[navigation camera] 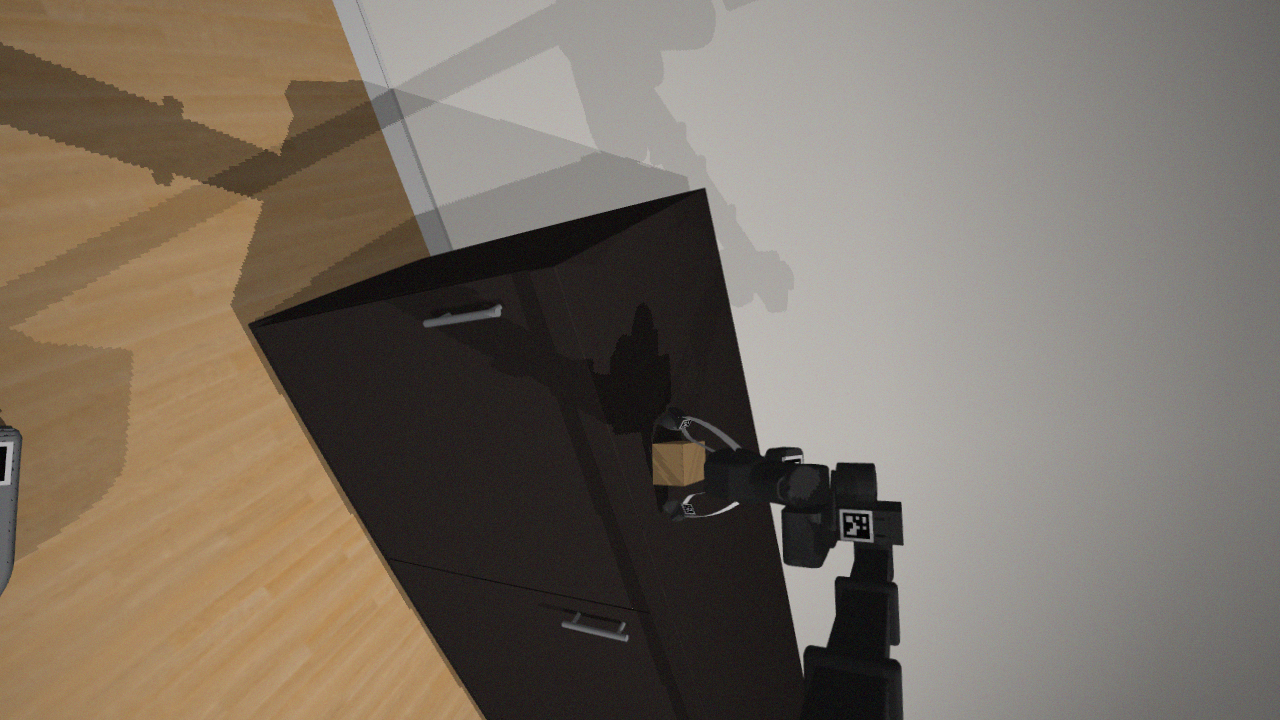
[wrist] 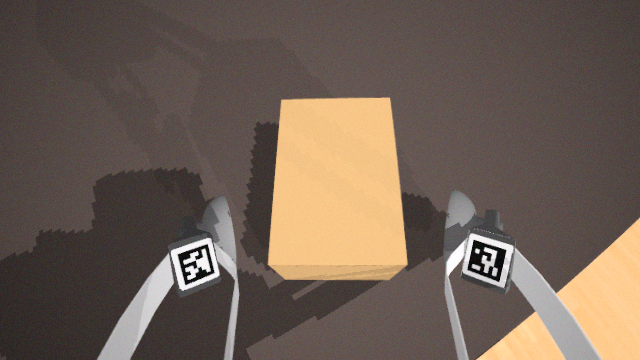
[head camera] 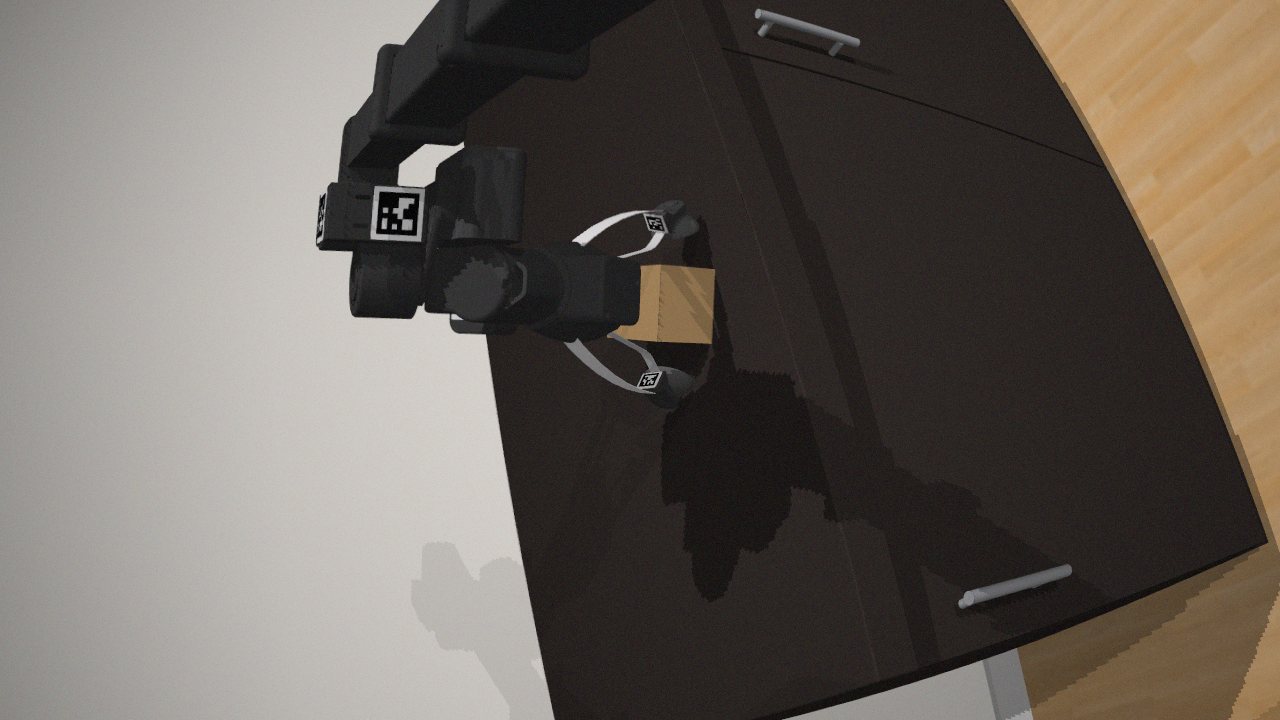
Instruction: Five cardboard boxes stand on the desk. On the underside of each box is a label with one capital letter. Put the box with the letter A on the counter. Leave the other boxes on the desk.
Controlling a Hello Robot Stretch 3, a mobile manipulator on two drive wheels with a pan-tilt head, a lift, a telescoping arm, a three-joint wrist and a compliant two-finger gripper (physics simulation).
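Places are measured from the robot's base along level axes (x left, y back, z up), in metres.
Where they show: gripper, fingertip midpoint: (navigation camera: 668, 462) (head camera: 681, 304).
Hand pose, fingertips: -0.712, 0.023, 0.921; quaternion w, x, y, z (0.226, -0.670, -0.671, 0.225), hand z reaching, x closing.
Each offset is from my fingertips to the top centre of the thing, as dx, dy, dz. "*": to the spot under its first point. Level surfaces: height alone.
A plain cardboard box @(-0.011, +0.000, +0.039) (head camera: 689, 308) (navigation camera: 677, 463) (wrist: 337, 175) stands on the dark top of the counter @(dz -0.011) (head camera: 599, 617) (navigation camera: 702, 304) (wrist: 525, 100), near its wall side. Its underside and any letter there are hidden. My gripper (head camera: 677, 304) (navigation camera: 672, 463) (wrist: 337, 218) is open around the box. One finger is on each side, with a gap between each fingertip and the box in the wrist view. The desk and the other boxes do not show in these views.
A pale wall (head camera: 223, 402) (navigation camera: 1029, 268) runs along the counter's back. Bar handles @(* +0.254, -0.206, -0.165) (head camera: 1015, 586) (navigation camera: 461, 316) stick out from the counter's front. Wooden floor @(dz -0.921) (head camera: 1181, 223) (navigation camera: 268, 608) (wrist: 610, 300) lies in front of it. Shadows of the arm and gripper fall on the counter.
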